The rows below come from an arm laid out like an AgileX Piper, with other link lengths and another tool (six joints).
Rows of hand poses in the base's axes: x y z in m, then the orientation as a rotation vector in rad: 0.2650 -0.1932 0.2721 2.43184 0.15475 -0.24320; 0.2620 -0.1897 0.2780 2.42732 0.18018 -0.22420; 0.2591 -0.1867 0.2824 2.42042 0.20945 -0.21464; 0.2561 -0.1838 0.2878 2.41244 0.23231 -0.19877; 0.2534 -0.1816 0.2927 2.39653 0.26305 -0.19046; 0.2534 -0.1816 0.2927 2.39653 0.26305 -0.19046; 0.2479 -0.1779 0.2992 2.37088 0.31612 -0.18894; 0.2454 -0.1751 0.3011 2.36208 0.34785 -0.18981; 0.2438 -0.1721 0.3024 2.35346 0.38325 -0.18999; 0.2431 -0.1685 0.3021 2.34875 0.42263 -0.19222; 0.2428 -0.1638 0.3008 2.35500 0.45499 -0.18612; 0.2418 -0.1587 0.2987 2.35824 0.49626 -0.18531; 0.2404 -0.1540 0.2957 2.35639 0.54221 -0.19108; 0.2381 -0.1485 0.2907 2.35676 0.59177 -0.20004; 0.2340 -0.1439 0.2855 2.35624 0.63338 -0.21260; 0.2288 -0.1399 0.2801 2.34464 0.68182 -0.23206; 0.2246 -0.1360 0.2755 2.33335 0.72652 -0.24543; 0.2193 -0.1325 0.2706 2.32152 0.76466 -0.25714
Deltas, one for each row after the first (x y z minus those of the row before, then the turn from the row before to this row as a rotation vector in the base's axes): -0.0030 0.0035 0.0059 -0.00183 -0.00690 0.02377; -0.0029 0.0030 0.0044 -0.00329 0.00100 0.02428; -0.0030 0.0029 0.0054 -0.00492 -0.00528 0.02160; -0.0027 0.0022 0.0049 -0.01153 0.00230 0.02625; 0.0000 0.0000 0.0000 0.00000 0.00000 0.00000; -0.0055 0.0037 0.0065 -0.01763 0.01345 0.04175; -0.0025 0.0028 0.0019 -0.00375 0.00967 0.02355; -0.0016 0.0030 0.0013 -0.00260 0.01035 0.02633; -0.0007 0.0036 -0.0003 0.00220 0.01332 0.02783; -0.0003 0.0047 -0.0013 0.01255 0.00594 0.02319; -0.0010 0.0051 -0.0021 0.01126 0.01227 0.02832; -0.0014 0.0047 -0.0030 0.00721 0.01801 0.03060; -0.0023 0.0055 -0.0050 0.01043 0.02170 0.03152; -0.0041 0.0046 -0.0052 0.00794 0.02176 0.02511; -0.0052 0.0040 -0.0054 -0.00103 0.02756 0.03051; -0.0042 0.0039 -0.0046 -0.00017 0.02227 0.02942; -0.0053 0.0035 -0.0049 -0.00169 0.01906 0.02556
